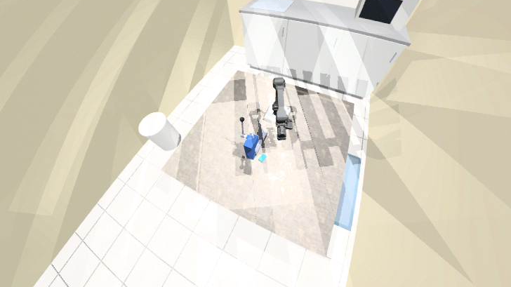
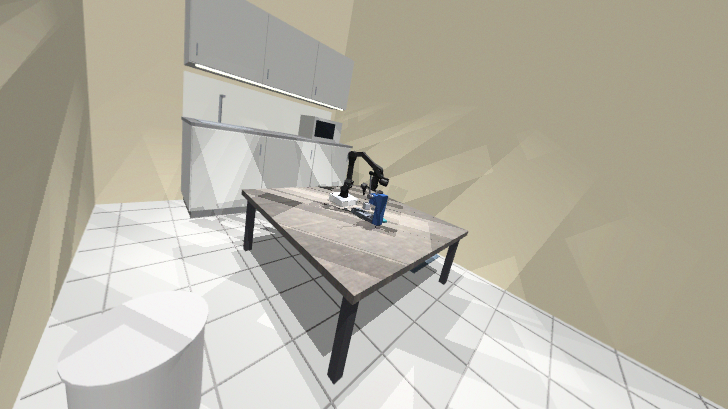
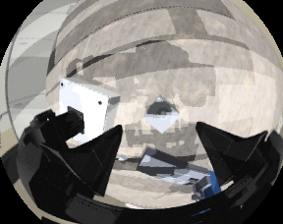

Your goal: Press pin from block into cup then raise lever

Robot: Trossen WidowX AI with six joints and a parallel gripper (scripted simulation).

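Right now the round pin is 6 cm below my gripper tip. Round my gripper tip: small cup 22 cm ahead, 8 cm to the right, 9 cm below; grey lever 16 cm ahead, 23 cm to the right, 17 cm above.
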